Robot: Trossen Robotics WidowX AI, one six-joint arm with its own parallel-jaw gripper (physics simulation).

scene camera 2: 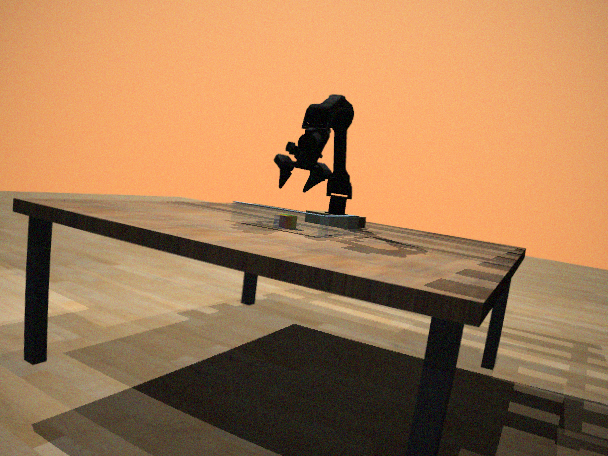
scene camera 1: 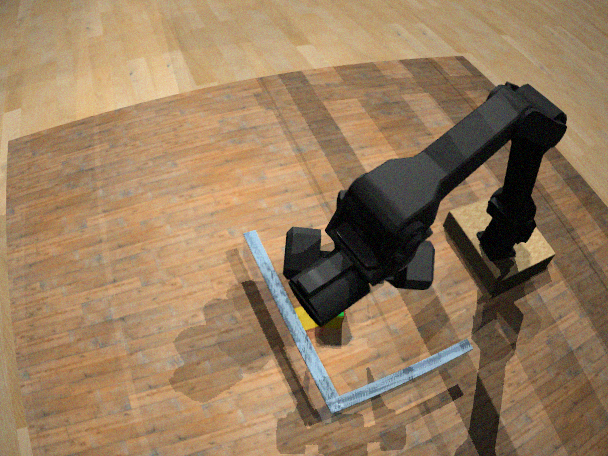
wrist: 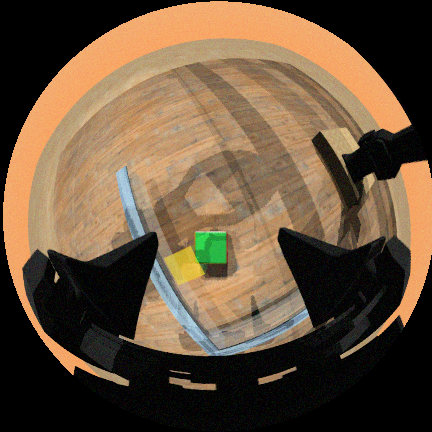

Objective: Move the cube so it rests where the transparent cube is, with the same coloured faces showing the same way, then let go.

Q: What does the gripper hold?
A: Nothing.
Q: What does the cube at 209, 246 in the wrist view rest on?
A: The table.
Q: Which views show the gripper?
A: Scene camera 2, scene camera 1 and the wrist view: all of them.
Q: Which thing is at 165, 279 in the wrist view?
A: A grey L-shaped rail.
